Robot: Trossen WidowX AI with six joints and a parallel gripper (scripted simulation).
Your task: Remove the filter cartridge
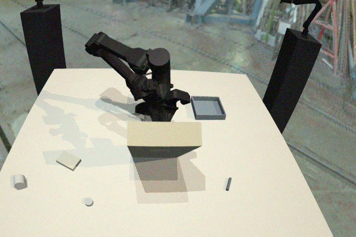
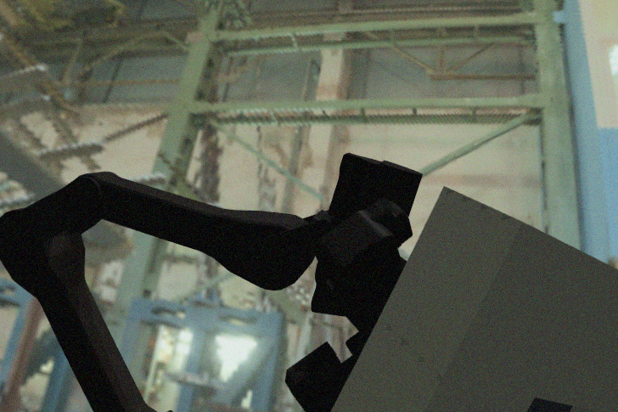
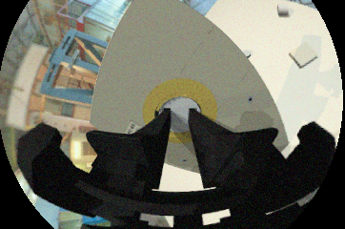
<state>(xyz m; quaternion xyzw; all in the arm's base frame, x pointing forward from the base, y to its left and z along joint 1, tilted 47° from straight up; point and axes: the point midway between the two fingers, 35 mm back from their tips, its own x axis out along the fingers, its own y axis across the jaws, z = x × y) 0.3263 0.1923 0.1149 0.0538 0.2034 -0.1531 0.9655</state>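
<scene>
My gripper tip is 1 cm short of the round filter cartridge and 1 cm above it. Round my gripper tip: flat beige block: 4 cm behind, 36 cm to the right, 26 cm below; then small disc: 12 cm ahead, 23 cm to the right, 26 cm below; then dark bar: 2 cm behind, 28 cm to the left, 26 cm below.
</scene>
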